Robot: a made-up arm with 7 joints.
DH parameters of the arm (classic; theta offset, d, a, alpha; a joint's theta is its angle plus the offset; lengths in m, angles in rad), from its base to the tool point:
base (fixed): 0 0 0 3.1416
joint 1: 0 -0.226 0 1.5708
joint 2: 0 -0.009 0 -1.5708
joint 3: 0 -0.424 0 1.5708
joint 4: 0 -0.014 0 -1.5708
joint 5: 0 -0.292 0 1.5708
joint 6: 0 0 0 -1.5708
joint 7: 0 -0.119 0 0
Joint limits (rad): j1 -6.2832..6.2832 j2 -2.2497..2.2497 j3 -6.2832..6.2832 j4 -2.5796..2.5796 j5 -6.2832..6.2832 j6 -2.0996..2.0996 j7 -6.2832..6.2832
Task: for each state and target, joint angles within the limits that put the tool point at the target. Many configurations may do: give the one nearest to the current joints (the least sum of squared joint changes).
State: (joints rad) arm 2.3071 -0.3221 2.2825 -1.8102 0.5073 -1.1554 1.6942
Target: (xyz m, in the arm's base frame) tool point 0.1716 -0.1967 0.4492
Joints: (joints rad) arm 2.1507 -0.2611 1.9419 -1.9762 0.3710 -1.0208 1.6942
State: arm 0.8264 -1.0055 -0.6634 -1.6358 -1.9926 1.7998 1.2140
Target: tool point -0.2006 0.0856 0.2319
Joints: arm 0.6317 -0.8656 -0.7860 -2.3921 -2.3955 1.7333 1.2140
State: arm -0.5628 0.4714 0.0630 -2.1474 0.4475 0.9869 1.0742
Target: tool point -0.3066 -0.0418 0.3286
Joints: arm -0.2567 -0.1918 0.3240 -2.5166 0.4064 0.7421 1.0742
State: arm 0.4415 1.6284 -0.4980 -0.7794 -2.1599 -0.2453 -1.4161
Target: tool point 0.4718 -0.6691 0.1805
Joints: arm 0.8102 1.7553 -0.5687 -0.4076 -2.1737 -0.2381 -1.4161
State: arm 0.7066 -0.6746 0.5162 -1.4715 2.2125 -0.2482 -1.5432
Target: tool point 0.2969 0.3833 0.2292
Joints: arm 1.5584 -0.9005 0.9020 -1.9207 2.1713 -0.2421 -1.5432
